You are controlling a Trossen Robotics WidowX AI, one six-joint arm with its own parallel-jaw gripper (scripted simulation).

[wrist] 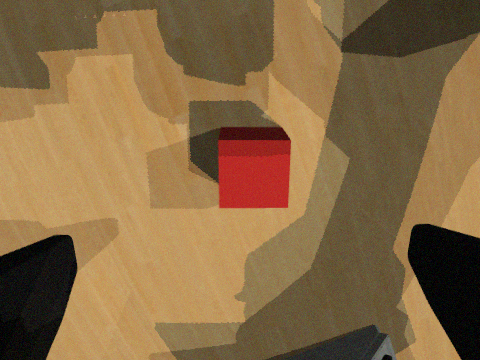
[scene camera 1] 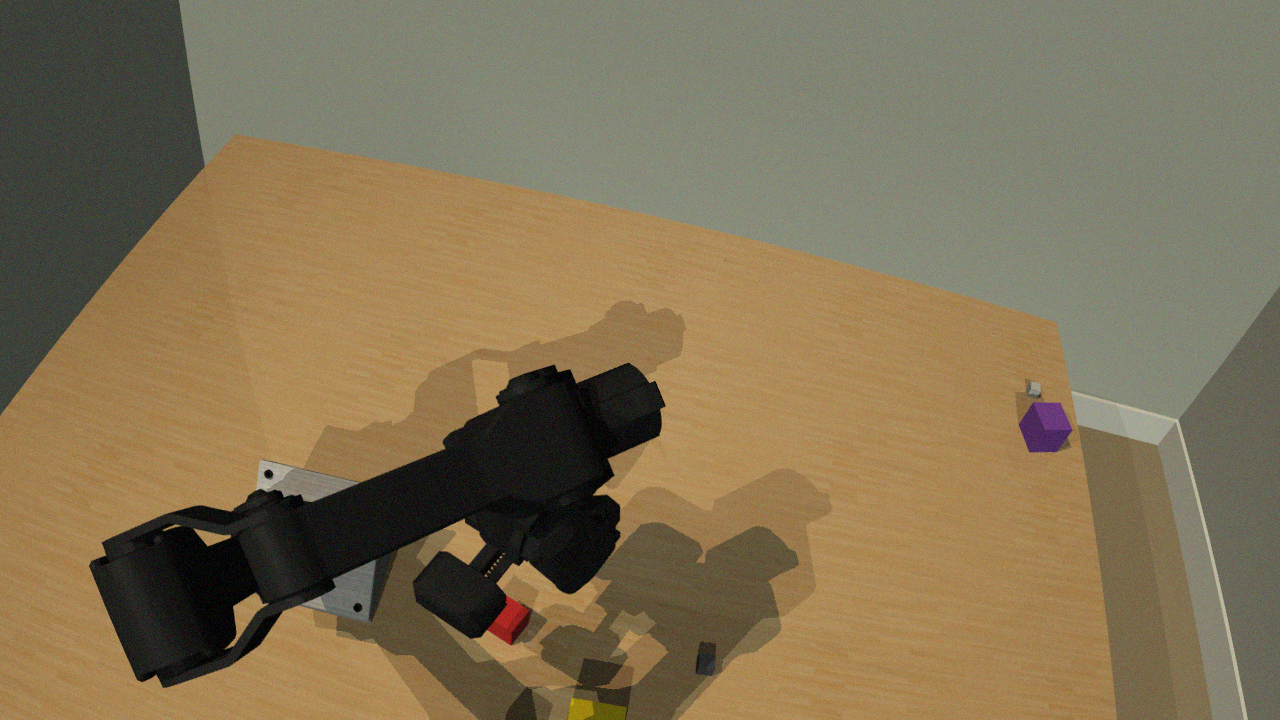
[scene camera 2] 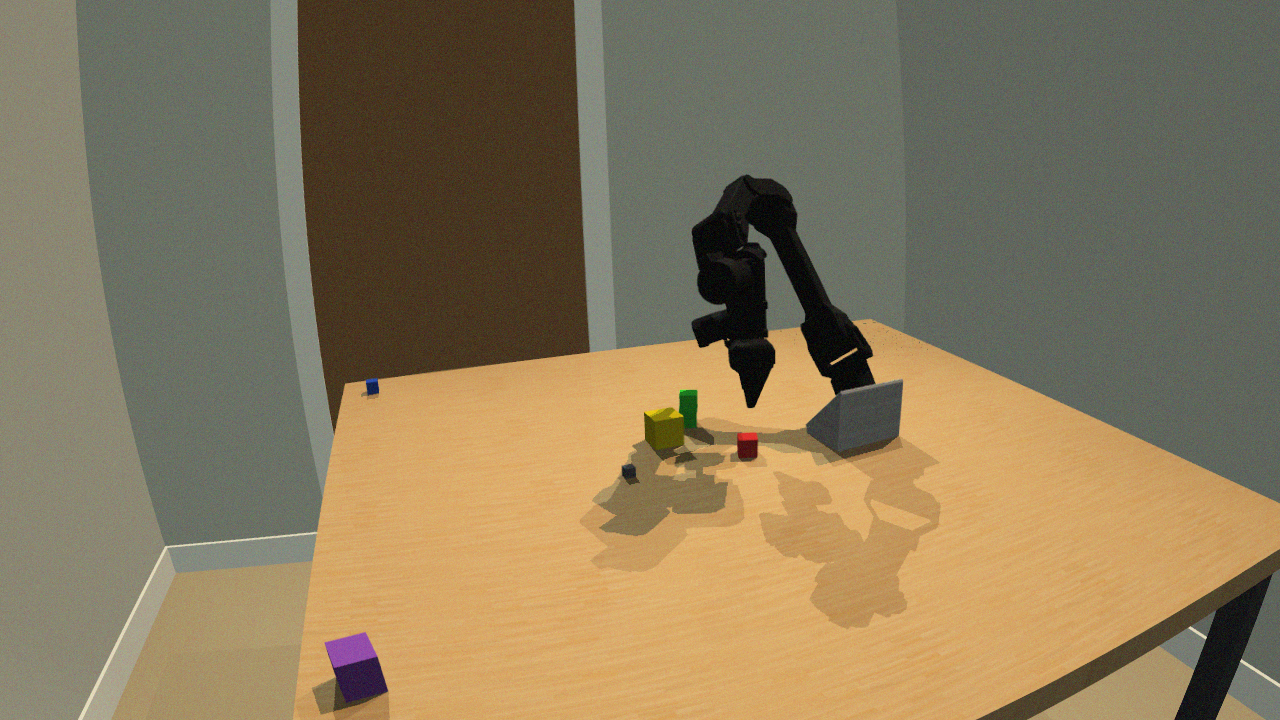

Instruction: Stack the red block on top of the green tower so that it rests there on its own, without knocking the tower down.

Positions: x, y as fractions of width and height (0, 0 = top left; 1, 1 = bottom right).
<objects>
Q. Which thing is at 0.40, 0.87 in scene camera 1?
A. A red block.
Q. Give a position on a purple cube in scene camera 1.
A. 0.82, 0.59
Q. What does my gripper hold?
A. Nothing.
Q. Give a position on a yellow cube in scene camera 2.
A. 0.52, 0.60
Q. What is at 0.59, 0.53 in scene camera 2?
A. My gripper.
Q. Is my gripper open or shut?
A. Open.
</objects>
